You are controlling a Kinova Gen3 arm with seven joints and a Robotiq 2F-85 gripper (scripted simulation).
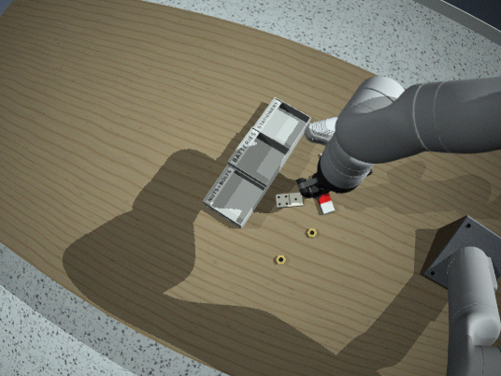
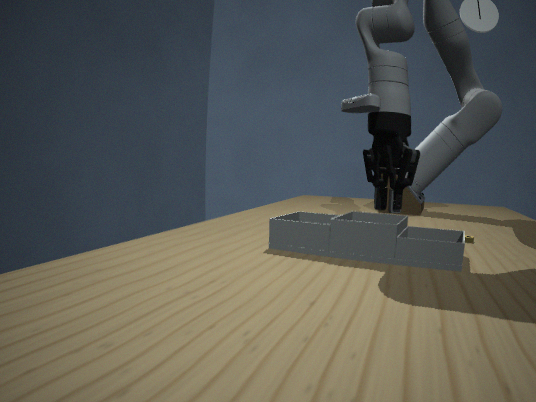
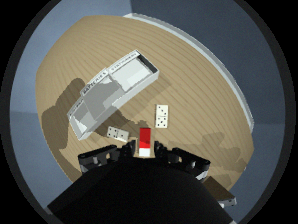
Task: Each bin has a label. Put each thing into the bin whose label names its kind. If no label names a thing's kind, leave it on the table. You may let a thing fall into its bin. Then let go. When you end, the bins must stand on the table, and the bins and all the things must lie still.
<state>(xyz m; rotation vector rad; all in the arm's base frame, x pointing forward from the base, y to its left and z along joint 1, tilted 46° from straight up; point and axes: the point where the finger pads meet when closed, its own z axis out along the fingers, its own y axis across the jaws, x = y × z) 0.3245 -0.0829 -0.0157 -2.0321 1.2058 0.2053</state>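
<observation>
My hand is 1 cm to the right of the white eraser and 5 cm above it.
</observation>
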